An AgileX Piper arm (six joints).
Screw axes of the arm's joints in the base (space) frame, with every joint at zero. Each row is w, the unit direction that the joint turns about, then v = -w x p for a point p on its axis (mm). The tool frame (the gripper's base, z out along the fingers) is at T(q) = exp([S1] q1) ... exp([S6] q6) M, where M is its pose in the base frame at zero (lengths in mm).
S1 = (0, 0, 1, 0.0, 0.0, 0.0)
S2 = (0, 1, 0, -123.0, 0.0, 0.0)
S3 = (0, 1, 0, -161.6, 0.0, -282.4)
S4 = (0.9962, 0, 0.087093, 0.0, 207.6, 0.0)
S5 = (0, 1, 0, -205.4, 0.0, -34.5)
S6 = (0.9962, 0, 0.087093, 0.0, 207.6, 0.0)
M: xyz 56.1 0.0 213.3 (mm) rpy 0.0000 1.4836 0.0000 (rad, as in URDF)
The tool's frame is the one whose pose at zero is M.
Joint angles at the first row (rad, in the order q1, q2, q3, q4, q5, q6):
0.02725, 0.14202, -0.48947, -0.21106, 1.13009, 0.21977
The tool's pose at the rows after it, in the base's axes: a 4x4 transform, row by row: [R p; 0 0 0 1], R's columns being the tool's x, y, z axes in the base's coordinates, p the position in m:
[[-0.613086 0.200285 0.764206 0.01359], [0.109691 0.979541 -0.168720 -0.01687], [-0.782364 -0.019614 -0.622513 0.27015], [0 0 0 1]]
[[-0.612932 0.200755 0.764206 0.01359], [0.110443 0.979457 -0.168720 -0.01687], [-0.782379 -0.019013 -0.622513 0.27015], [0 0 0 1]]
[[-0.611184 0.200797 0.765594 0.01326], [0.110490 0.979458 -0.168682 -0.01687], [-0.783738 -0.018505 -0.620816 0.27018], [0 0 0 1]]
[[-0.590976 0.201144 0.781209 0.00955], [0.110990 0.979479 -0.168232 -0.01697], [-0.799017 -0.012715 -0.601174 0.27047], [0 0 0 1]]
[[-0.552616 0.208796 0.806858 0.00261], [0.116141 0.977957 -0.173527 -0.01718], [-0.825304 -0.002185 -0.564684 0.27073], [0 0 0 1]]
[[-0.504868 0.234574 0.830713 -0.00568], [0.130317 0.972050 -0.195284 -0.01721], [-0.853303 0.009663 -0.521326 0.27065], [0 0 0 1]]
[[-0.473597 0.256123 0.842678 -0.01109], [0.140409 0.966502 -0.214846 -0.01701], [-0.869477 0.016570 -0.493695 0.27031], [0 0 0 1]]
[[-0.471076 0.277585 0.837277 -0.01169], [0.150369 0.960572 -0.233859 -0.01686], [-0.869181 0.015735 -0.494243 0.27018], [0 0 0 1]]
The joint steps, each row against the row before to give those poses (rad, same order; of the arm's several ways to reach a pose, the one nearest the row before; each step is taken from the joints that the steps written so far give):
0.00008, 0.00002, -0.00001, -0.00007, -0.00001, 0.00050
0.00000, 0.00000, 0.00000, 0.00000, 0.00000, 0.00076
-0.00016, -0.00224, 0.00000, 0.00014, -0.00002, -0.00015
0.00002, -0.02530, 0.00002, -0.00002, -0.00027, 0.00002
-0.00739, -0.04618, 0.00001, -0.00007, -0.00001, 0.00007
-0.02654, -0.05298, -0.00002, -0.00024, 0.00004, -0.00004
-0.02205, -0.03374, 0.00000, -0.00082, 0.00100, -0.00001
-0.02133, -0.00095, -0.00001, -0.00109, 0.00180, 0.00002

